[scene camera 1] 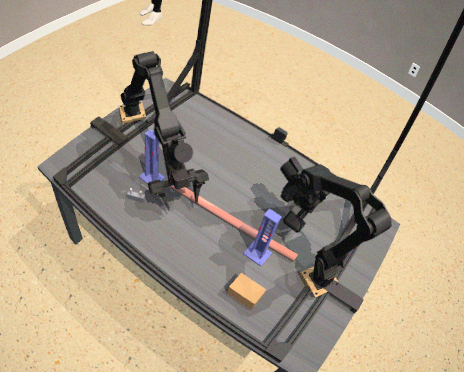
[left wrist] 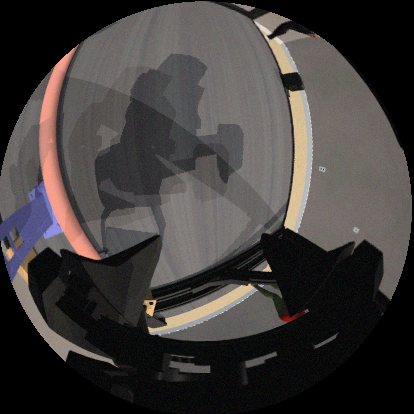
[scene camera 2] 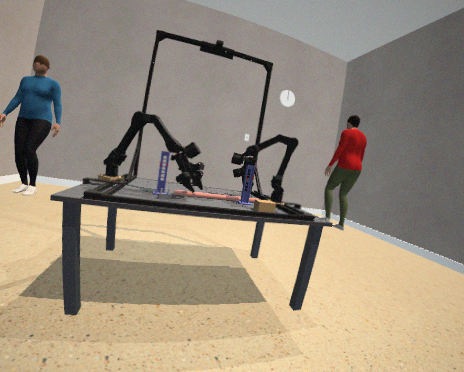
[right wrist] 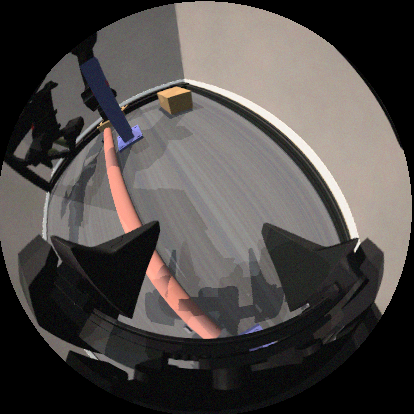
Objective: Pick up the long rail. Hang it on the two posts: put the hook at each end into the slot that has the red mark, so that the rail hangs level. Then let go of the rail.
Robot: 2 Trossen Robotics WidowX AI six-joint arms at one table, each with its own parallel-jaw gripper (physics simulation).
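Frame: origin at the left arm's base, x left, y ahead, z down, level; centimetres.
Seen in the pictures: left gripper, between the fingertips: (scene camera 1: 310,213) (left wrist: 212,240) (right wrist: 62,161); right gripper, between the fingertips: (scene camera 1: 182,207) (scene camera 2: 198,190) (right wrist: 212,227); left arm's base, origin of its link: (scene camera 1: 321,278) (scene camera 2: 276,201); right arm's base, origin of its link: (scene camera 1: 132,110) (scene camera 2: 111,175).
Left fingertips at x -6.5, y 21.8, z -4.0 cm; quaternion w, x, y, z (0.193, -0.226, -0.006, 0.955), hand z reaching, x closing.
Pixels of each thing's middle, then the offset from my left fingertips to it. Level surfaces: height alone.
- long salmon rail, middle of its body: (right wrist: 114,187) (scene camera 1: 232,218) (scene camera 2: 218,196) dx +23.2, dy +9.6, dz +5.1 cm
- blue slotted post, middle of its body: (scene camera 1: 151,157) (scene camera 2: 162,172) dx +42.6, dy +34.5, dz -4.3 cm
- blue post, middle of its body: (right wrist: 108,101) (scene camera 1: 264,236) (scene camera 2: 247,184) dx +20.7, dy -4.7, dz -4.3 cm
- orange-brown block, middle of its body: (scene camera 1: 246,291) (right wrist: 173,98) (scene camera 2: 264,206) dx +30.6, dy -16.5, dz +3.9 cm
- small grey part, middle of its body: (scene camera 1: 136,194) (scene camera 2: 164,193) dx +50.4, dy +27.5, dz +4.0 cm
- table, height of its surface: dz +6.4 cm
The long salmon rail (scene camera 1: 220,212) (scene camera 2: 212,195) (left wrist: 48,135) (right wrist: 122,192) lies on the table. Its hooks cannot be made out. A blue slotted post (scene camera 1: 151,155) (scene camera 2: 163,172) stands upright near its left end in scene camera 1. The other blue post (scene camera 1: 265,237) (scene camera 2: 247,182) (left wrist: 30,220) (right wrist: 107,100) stands beside the rail near its right end. Both show small red marks. My right gripper (scene camera 1: 181,204) (scene camera 2: 197,189) (right wrist: 212,227) is open and empty, low over the rail's left end. My left gripper (scene camera 1: 288,194) (scene camera 2: 236,165) (left wrist: 212,240) is open and empty, above the table behind the right post.
An orange-brown block (scene camera 1: 246,290) (scene camera 2: 264,205) (right wrist: 175,100) sits in front of the right post. A small grey part (scene camera 1: 135,194) lies by the left post's base. Dark frame rails run along the edges of the table (scene camera 1: 225,135). Two people stand beyond it.
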